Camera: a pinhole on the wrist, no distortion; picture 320 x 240 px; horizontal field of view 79.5 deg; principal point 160.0 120.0 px. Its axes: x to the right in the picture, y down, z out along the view. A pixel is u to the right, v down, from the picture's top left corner.
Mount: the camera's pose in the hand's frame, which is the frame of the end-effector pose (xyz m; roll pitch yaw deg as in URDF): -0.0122 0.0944 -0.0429 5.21 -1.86 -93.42
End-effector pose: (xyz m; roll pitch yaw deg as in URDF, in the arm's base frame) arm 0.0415 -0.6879 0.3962 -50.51 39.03 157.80
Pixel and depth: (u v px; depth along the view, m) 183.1 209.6 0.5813
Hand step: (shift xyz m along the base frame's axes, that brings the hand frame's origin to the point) -0.5108 -0.2820 0.1323
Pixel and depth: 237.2 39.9 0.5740
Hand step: -0.1354 -0.3045 0.5122
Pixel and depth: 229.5 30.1 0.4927
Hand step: -0.0847 -0.2904 0.4306
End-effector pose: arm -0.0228 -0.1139 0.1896 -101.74 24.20 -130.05
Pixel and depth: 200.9 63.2 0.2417
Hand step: 0.2239 -0.0094 -0.0419
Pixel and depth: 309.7 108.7 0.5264
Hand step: 0.4317 -0.3269 0.2169
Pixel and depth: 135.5 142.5 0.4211
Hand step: 0.3193 -0.1458 -0.2152
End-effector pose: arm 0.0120 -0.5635 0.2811 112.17 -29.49 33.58
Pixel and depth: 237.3 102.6 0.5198
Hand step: 0.2486 -0.3236 -0.2885
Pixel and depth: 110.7 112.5 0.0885
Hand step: -0.0072 -0.1085 0.0718
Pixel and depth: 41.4 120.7 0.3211
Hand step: 0.1082 -0.3664 0.1425
